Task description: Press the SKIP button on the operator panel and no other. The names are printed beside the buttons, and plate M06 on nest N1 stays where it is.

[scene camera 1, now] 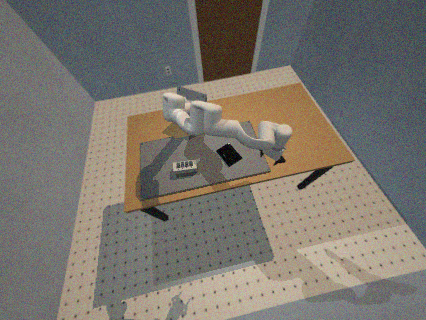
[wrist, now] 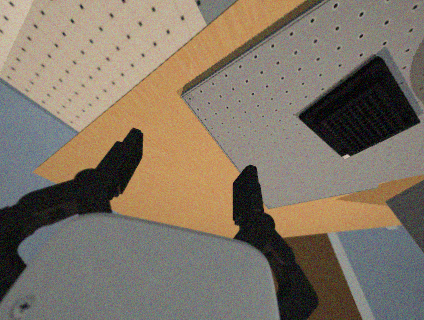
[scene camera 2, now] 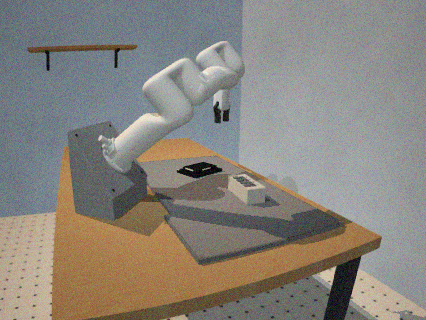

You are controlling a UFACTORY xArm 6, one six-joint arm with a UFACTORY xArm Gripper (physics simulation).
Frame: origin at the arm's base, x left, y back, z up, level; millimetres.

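Seen in the pictures: gripper, between the fingertips: (scene camera 1: 268, 159) (wrist: 194, 159) (scene camera 2: 221, 122); arm's base, origin of its link: (scene camera 2: 116, 156).
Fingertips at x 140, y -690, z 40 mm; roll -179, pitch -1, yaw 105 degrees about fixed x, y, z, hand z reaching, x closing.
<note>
Offsets run from my fingertips to a thing's top centre. "spot": to the spot under its first point. Level surfaces: height alone.
The operator panel, a small white box @(dx -422, dy +346, dz -131 mm) (scene camera 1: 185, 170) (scene camera 2: 246, 190) with a row of dark marks on top, stands on the grey board @(dz -187 mm) (scene camera 1: 250, 167) (scene camera 2: 215, 245) (wrist: 280, 165). Its printed names are too small to read, so I cannot tell which button is SKIP. The panel does not show in the wrist view. A black square plate and nest @(spot: dx -102, dy +242, dz -166 mm) (scene camera 1: 229, 154) (scene camera 2: 200, 169) (wrist: 362, 107) lie on the board beside the panel; their markings are unreadable. My gripper (scene camera 1: 271, 157) (scene camera 2: 221, 120) (wrist: 194, 159) is open and empty, high above the table, beyond the board's end on the plate's side, away from the panel.
The wooden table @(dz -200 mm) (scene camera 1: 300, 115) (scene camera 2: 125, 270) (wrist: 165, 175) carries the board and the grey arm base (scene camera 1: 192, 93) (scene camera 2: 90, 175). The arm reaches over the board and casts shadows on it. A wall shelf (scene camera 2: 82, 48) hangs behind the arm.
</note>
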